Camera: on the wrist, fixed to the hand. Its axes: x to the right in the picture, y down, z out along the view.
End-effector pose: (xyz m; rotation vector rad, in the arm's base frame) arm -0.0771 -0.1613 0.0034 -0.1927 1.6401 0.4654
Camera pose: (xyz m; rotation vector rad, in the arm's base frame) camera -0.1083 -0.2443 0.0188 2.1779 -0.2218 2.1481
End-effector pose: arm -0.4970 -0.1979 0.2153 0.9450 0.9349 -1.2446
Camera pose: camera -0.5620 -0.1357 0.2119 0.5088 -1.1471 1.0401
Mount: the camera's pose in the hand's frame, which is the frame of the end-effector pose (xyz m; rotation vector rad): -0.0231 -0.0598 -0.0632 -0.1628 -0.8477 2.9051
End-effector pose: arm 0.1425 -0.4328 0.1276 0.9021 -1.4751 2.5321
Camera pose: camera 0.1538 -0.3442 0.1386 0.4447 0.7493 0.0538
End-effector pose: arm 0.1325 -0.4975 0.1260 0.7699 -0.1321 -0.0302
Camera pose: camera 0.1191 -0.4950 0.0370 -0.2848 -1.8687 2.3379
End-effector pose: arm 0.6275 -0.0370 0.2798 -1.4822 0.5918 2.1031
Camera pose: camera 0.7174 -0.0318 0.2779 -0.8484 -0.9422 -0.9912
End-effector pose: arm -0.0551 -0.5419 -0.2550 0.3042 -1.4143 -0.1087
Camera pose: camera 0.0096 -0.5841 -0.3012 1.9851 1.1199 -1.9092
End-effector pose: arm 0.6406 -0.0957 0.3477 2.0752 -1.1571 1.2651
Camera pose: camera 0.6535 -0.0076 0.3608 0.5879 2.0033 -0.0157
